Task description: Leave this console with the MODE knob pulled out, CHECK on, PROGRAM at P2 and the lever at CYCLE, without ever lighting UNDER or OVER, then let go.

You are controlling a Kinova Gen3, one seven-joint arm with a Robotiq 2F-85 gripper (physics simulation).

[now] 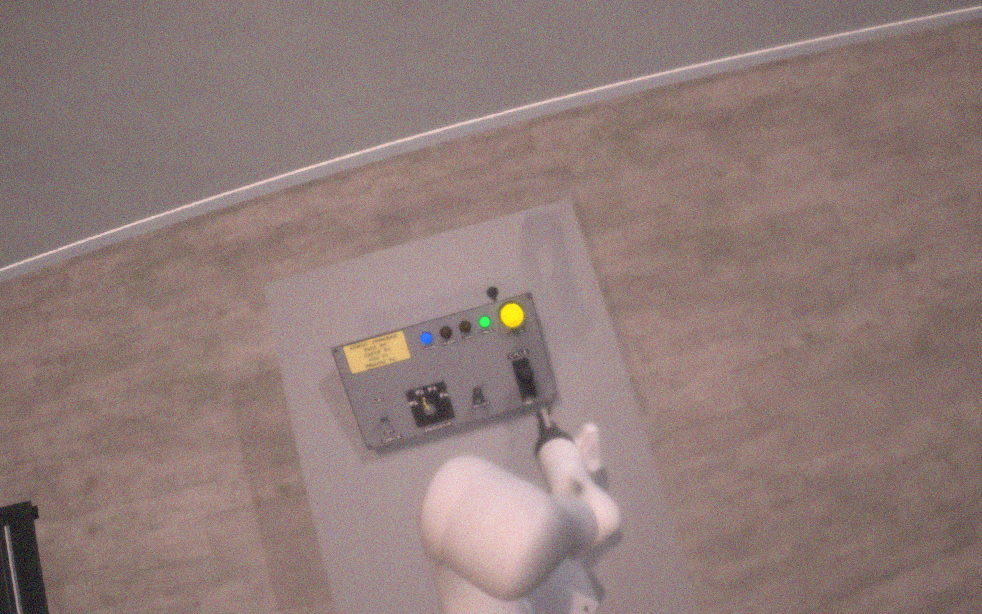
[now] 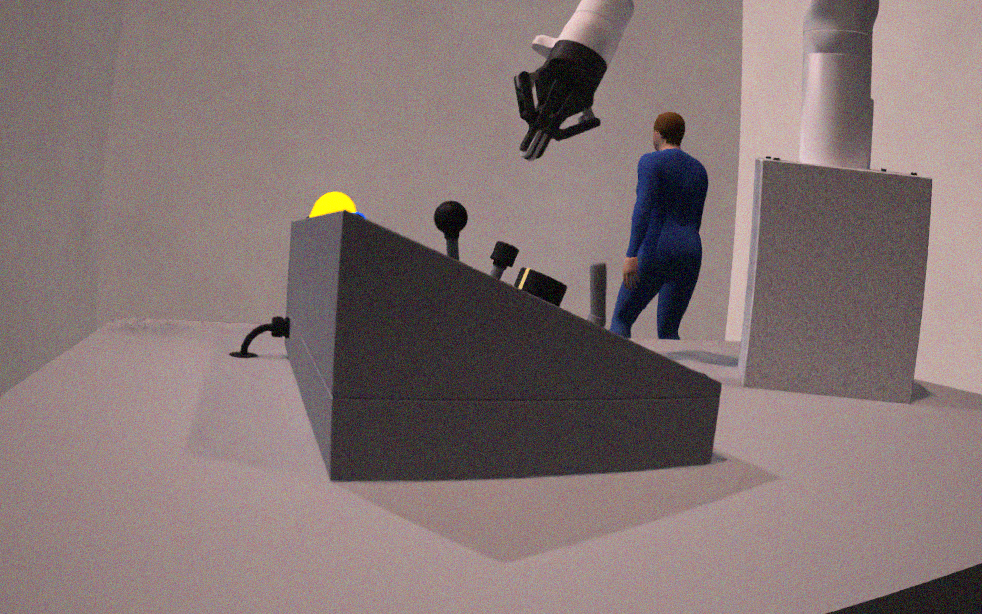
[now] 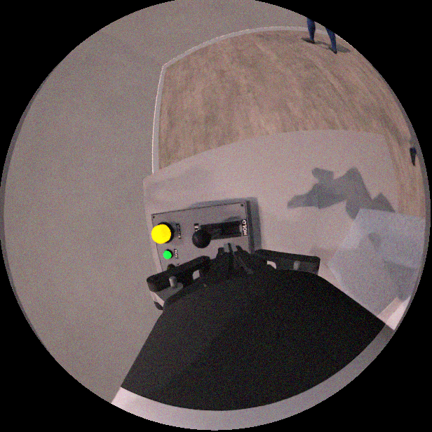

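Observation:
The grey console (image 1: 452,365) (image 2: 470,347) (image 3: 187,216) stands on the table. Its ball-topped lever (image 2: 450,216) (image 3: 201,238) is at the CYCLE end of its slot, away from HOLD. The green lamp (image 1: 484,322) (image 3: 167,255), blue lamp (image 1: 426,338) and large yellow lamp (image 1: 512,315) (image 2: 333,205) (image 3: 161,234) glow; two lamps between blue and green are dark. The PROGRAM knob (image 1: 430,406) (image 2: 540,286) appears to point at P2. A black-capped control (image 2: 504,253) and a grey post (image 2: 597,293) stand up; their labels are unreadable. My gripper (image 1: 544,411) (image 2: 532,154) (image 3: 228,249) is shut, empty, above and clear of the lever.
A yellow label (image 1: 377,351) is on the console's upper left. A black cable (image 1: 492,292) (image 2: 257,333) leaves its back. The arm base stands on a grey pedestal (image 2: 836,275). A person in blue (image 2: 669,209) stands beyond the table. A black object (image 1: 23,557) is at the far left.

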